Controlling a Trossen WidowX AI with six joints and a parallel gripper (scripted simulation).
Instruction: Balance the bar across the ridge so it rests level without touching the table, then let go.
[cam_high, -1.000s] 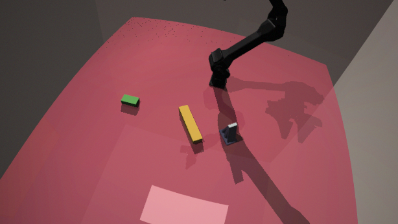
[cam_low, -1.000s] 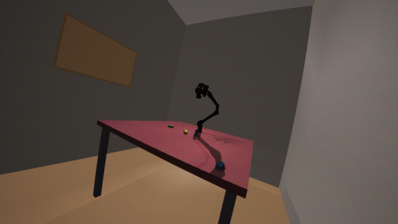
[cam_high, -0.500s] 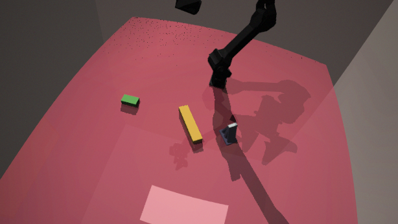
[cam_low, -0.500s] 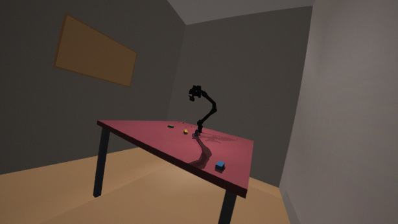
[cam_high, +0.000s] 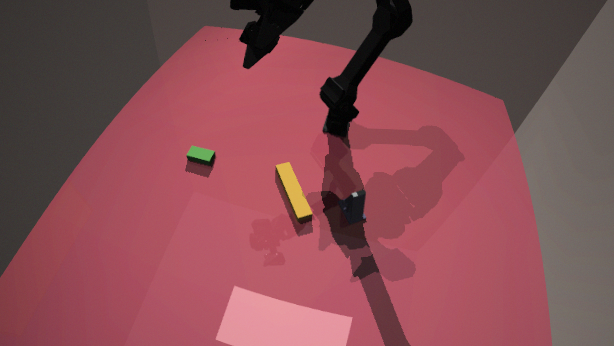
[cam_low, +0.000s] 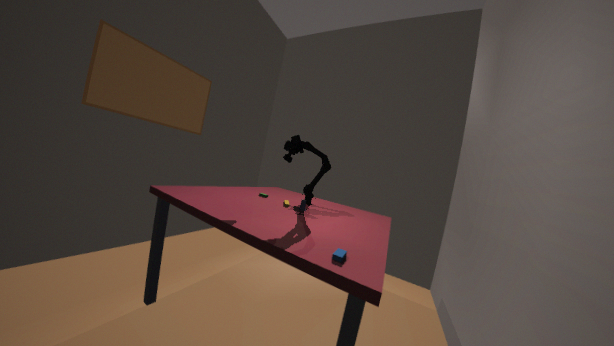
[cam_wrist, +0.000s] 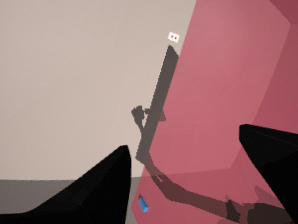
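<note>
My gripper tip is now 4 cm past the bar, 7 cm to the right of it and 35 cm above it. Also, from my gripper tip: blue block 46 cm ahead, 62 cm to the left, 35 cm below; green block 7 cm behind, 17 cm to the right, 35 cm below.
</note>
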